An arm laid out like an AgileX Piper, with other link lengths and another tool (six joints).
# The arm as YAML. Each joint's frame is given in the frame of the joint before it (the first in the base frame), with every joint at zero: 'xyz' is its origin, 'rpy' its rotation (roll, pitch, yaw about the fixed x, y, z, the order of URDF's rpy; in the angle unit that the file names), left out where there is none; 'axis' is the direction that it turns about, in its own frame. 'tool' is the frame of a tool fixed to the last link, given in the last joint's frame.
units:
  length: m
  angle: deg
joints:
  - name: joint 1
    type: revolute
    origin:
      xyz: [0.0, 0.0, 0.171]
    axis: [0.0, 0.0, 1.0]
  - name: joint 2
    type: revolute
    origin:
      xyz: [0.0, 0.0, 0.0]
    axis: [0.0, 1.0, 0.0]
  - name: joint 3
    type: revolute
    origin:
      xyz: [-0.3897, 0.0, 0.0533]
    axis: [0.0, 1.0, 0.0]
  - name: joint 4
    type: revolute
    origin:
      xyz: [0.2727, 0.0, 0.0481]
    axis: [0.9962, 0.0, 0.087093]
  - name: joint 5
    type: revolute
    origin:
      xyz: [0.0, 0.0, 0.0]
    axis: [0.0, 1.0, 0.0]
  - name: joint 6
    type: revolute
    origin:
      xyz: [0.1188, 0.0, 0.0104]
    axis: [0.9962, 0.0, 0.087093]
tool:
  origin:
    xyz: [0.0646, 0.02, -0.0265]
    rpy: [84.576, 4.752, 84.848]
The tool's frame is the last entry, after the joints.
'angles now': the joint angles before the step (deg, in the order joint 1, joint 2, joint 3, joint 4, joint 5, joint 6). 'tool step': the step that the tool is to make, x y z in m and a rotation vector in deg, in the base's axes. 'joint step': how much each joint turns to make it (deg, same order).
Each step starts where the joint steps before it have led.
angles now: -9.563 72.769 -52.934 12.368 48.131 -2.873
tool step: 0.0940 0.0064 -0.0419 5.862 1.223 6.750
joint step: -0.007 17.280 -7.024 13.192 -4.967 -14.601
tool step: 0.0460 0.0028 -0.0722 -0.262 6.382 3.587
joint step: 1.862 13.381 -3.245 0.879 -3.089 -3.743
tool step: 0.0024 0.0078 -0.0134 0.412 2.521 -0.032
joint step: 1.152 2.100 -0.343 -0.594 0.318 1.794
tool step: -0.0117 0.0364 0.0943 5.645 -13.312 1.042
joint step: 2.354 -11.561 -0.709 9.224 0.812 -3.532
